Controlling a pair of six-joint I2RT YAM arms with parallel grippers.
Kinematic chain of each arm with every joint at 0, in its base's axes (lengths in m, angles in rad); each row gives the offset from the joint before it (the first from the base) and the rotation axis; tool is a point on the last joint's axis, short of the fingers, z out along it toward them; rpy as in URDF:
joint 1: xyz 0 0 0.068 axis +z
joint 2: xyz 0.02 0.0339 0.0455 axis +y
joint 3: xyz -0.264 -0.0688 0 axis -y
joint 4: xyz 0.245 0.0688 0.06 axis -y
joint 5: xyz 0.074 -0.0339 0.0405 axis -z
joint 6: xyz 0.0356 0 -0.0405 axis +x
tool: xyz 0 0 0 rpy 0 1.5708 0
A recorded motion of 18 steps. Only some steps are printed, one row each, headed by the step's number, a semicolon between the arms.
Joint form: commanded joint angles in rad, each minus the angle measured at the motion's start. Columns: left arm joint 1, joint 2, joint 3, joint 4, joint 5, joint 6; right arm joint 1, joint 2, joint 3, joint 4, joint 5, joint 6.
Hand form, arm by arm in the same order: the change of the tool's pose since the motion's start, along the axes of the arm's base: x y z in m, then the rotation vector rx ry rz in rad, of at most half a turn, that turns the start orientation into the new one. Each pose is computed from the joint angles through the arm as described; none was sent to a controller.
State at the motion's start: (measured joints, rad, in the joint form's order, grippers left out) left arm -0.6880 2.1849 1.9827 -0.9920 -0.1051 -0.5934; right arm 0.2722 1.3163 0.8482 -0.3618 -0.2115 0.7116
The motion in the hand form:
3: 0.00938 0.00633 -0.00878 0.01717 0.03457 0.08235; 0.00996 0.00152 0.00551 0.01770 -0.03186 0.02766
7: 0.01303 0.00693 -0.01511 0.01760 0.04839 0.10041; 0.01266 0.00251 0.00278 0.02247 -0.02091 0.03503
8: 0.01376 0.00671 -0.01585 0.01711 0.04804 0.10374; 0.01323 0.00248 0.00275 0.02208 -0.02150 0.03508
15: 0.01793 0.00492 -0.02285 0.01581 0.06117 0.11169; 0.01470 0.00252 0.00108 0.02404 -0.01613 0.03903
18: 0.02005 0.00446 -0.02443 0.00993 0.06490 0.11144; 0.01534 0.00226 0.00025 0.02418 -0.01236 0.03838
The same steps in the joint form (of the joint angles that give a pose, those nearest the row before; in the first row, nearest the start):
3: 0.0222 0.0374 0.0322 -0.0392 -0.0131 -0.0597; -0.0081 0.0288 0.0338 0.0258 -0.0308 -0.0206
7: 0.0283 0.0554 0.0384 -0.0399 -0.0092 -0.0738; -0.0085 0.0459 0.0384 0.0286 -0.0415 -0.0214
8: 0.0288 0.0587 0.0409 -0.0389 -0.0100 -0.0766; -0.0091 0.0480 0.0399 0.0296 -0.0416 -0.0222
15: 0.0317 0.0851 0.0586 -0.0402 -0.0027 -0.0844; -0.0111 0.0569 0.0415 0.0316 -0.0480 -0.0245
18: 0.0342 0.0943 0.0678 -0.0391 0.0046 -0.0841; -0.0127 0.0609 0.0423 0.0311 -0.0494 -0.0245

